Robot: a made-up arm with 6 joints. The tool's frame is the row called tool.
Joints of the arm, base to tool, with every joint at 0 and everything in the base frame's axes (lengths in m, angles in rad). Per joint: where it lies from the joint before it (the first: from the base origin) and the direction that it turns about. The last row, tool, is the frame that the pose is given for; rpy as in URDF.
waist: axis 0 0 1 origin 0.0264 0.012 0.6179
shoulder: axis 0 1 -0.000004 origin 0.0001 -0.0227 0.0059
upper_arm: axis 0 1 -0.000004 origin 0.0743 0.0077 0.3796
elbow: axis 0 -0.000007 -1 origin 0.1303 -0.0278 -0.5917
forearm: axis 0 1 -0.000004 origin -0.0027 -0.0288 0.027
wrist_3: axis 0 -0.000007 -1 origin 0.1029 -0.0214 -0.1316
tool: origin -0.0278 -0.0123 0.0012 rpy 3.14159 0 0
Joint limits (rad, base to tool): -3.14..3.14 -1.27..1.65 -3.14..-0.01 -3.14..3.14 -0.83..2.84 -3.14..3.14
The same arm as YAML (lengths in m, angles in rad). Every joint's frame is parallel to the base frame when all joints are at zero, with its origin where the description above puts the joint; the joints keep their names.
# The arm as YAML. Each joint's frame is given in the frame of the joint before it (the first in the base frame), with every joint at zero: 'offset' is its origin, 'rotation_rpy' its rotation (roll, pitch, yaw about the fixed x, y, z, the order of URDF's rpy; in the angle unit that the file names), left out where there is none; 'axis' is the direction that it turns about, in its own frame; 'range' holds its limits. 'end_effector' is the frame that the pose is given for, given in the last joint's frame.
length_unit: m
angle_unit: rad
chain:
  - id: waist
    offset: [0.0264, 0.012, 0.6179]
    axis: "+z"
    range: [-3.14, 3.14]
  - id: shoulder
    offset: [0.0001, -0.0227, 0.0059]
    axis: "+y"
    range: [-1.27, 1.65]
  - id: upper_arm
    offset: [0.0743, 0.0077, 0.3796]
    axis: "+y"
    range: [-3.14, -0.01]
  - id: elbow
    offset: [0.1303, -0.0278, -0.5917]
    axis: "-z"
    range: [-3.14, 3.14]
  - id: forearm
    offset: [-0.0027, -0.0288, 0.027]
    axis: "+y"
    range: [-0.83, 2.84]
  - id: wrist_3
    offset: [0.1029, -0.0214, -0.1316]
    axis: "-z"
    range: [-3.14, 3.14]
end_effector:
  offset: [-0.0278, -0.0123, 0.0012]
  rotation_rpy: [3.1416, 0.0, 0.0]

